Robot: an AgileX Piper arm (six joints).
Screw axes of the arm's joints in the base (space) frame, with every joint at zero. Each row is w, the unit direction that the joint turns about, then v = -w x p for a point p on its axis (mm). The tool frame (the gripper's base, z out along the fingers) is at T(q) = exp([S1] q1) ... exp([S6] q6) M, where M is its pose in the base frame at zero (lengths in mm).
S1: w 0 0 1 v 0.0 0.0 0.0
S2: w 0 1 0 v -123.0 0.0 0.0
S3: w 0 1 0 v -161.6 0.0 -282.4
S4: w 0.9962 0 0.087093 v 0.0 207.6 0.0
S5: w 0 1 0 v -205.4 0.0 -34.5
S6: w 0.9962 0 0.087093 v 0.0 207.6 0.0
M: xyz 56.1 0.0 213.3 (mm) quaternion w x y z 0.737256 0 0.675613 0
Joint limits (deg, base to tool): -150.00..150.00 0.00..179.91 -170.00..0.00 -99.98..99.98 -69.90..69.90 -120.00..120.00
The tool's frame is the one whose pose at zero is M.
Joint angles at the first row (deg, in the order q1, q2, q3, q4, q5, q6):
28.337 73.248 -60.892 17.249 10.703 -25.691
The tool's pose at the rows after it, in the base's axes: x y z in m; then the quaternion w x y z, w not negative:
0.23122, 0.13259, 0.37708, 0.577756, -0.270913, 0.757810, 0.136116
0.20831, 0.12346, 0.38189, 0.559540, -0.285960, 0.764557, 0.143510
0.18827, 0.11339, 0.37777, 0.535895, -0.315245, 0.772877, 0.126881
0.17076, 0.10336, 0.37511, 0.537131, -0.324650, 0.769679, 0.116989
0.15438, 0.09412, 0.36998, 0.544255, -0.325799, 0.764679, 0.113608
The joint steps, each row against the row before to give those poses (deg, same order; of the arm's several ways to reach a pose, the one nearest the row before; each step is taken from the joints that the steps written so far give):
-0.001 -5.630 2.125 1.100 3.361 0.083
0.001 -4.696 1.275 -0.050 5.988 0.040
-0.001 -4.164 2.116 -2.976 5.697 0.000
0.002 -4.297 2.742 -1.567 1.546 0.003
0.001 -4.341 3.332 -0.546 0.080 0.003

